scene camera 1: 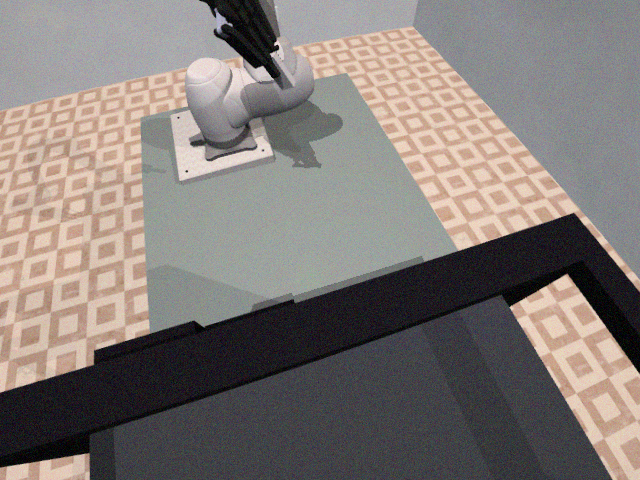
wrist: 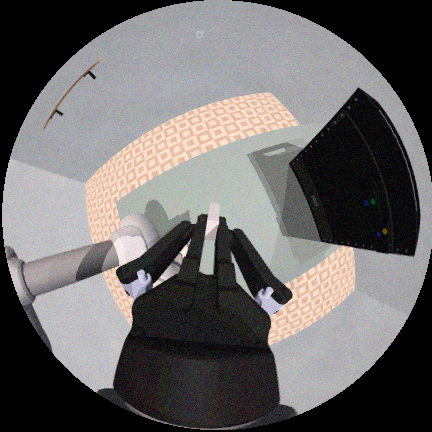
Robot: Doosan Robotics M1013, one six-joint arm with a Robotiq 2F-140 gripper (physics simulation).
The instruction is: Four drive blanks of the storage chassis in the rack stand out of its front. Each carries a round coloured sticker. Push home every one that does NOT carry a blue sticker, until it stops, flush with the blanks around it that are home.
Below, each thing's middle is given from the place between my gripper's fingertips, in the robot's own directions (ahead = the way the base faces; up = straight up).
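Black rack (scene camera 1: 427,365) in sight: 130 mm below my hand, 610 mm ahead, 100 mm to the right.
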